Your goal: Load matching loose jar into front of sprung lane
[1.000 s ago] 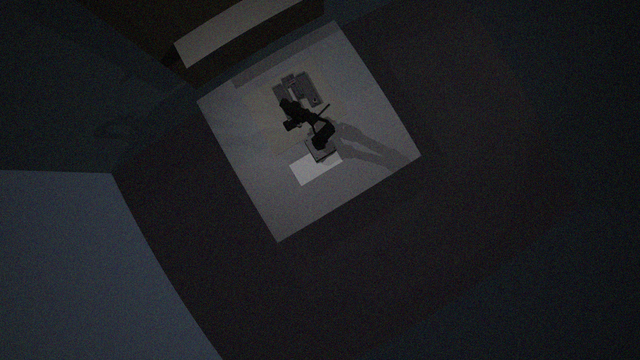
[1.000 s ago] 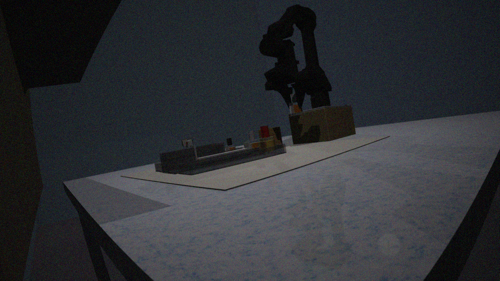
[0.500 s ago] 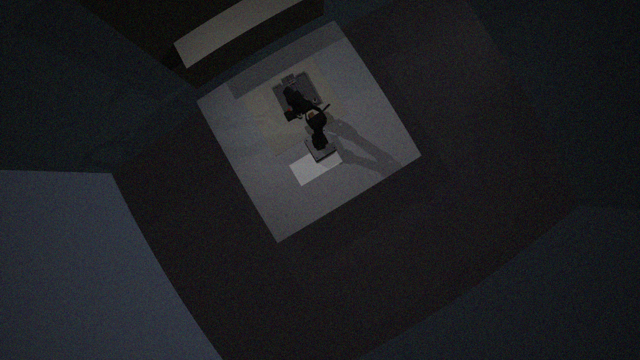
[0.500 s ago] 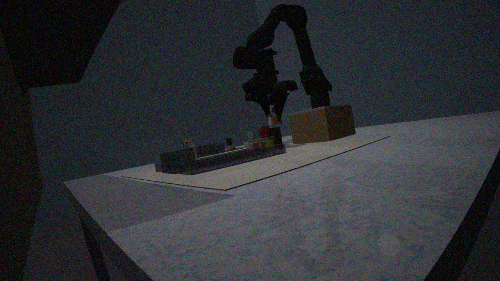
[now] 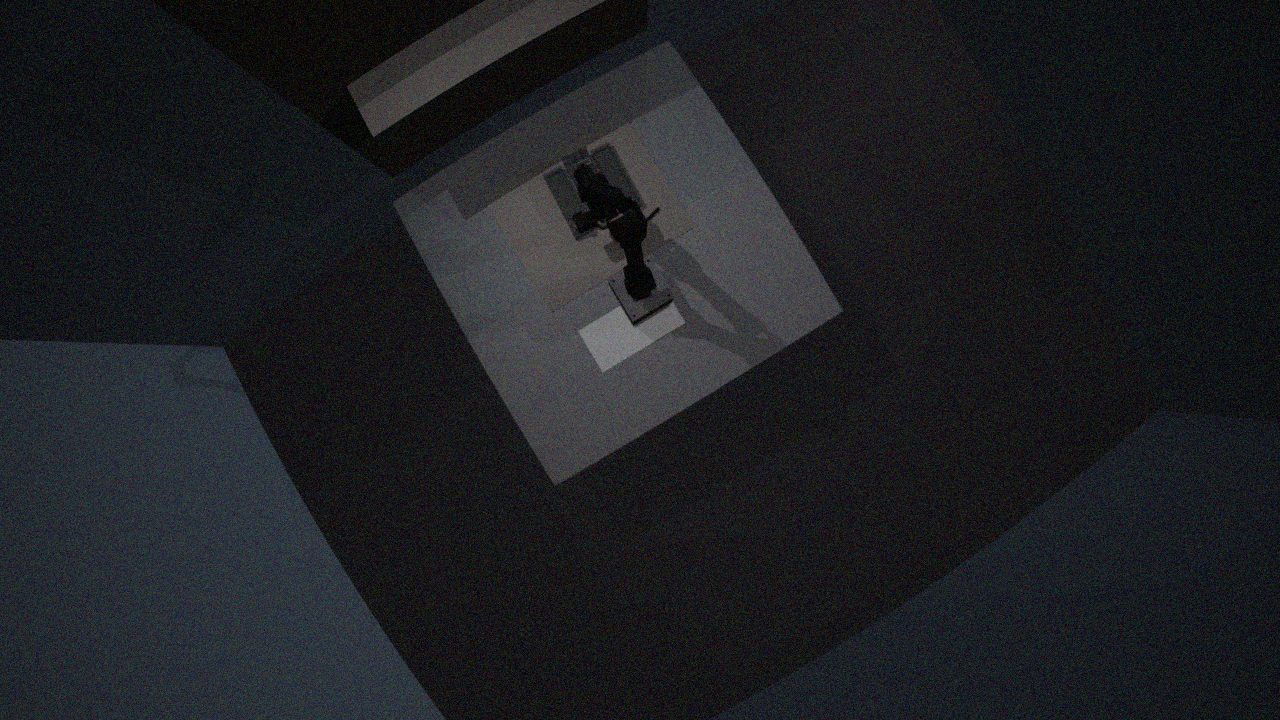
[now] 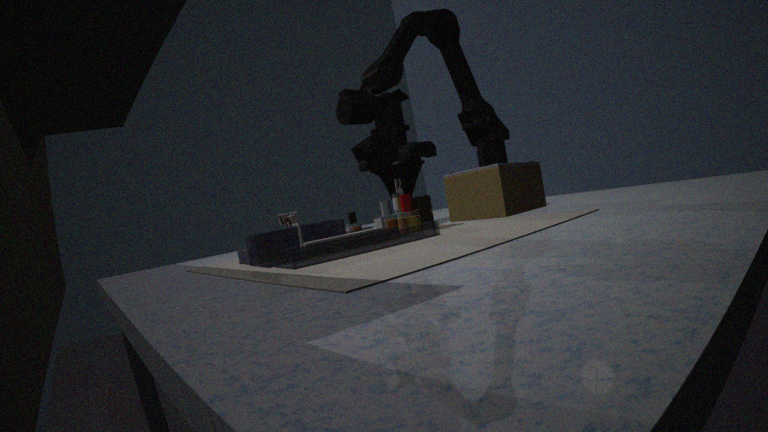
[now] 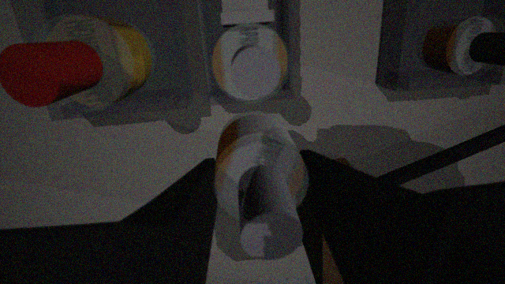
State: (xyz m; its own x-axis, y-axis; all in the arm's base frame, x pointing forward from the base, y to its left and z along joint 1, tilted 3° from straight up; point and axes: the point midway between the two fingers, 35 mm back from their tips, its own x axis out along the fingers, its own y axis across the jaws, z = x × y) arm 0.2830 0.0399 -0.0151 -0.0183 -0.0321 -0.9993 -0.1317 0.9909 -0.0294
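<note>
The pale mat lies 100 mm ahead of my gripper tip, 70 mm below it and 40 mm to the left of it. From my gripper tip the other things lie so: thin dark rod (160 mm to the right, 60 mm below, 20 mm behind); pusher lane (190 mm ahead, 50 mm below); pale pusher plate (150 mm ahead, 20 mm below, 10 mm to the right).
</note>
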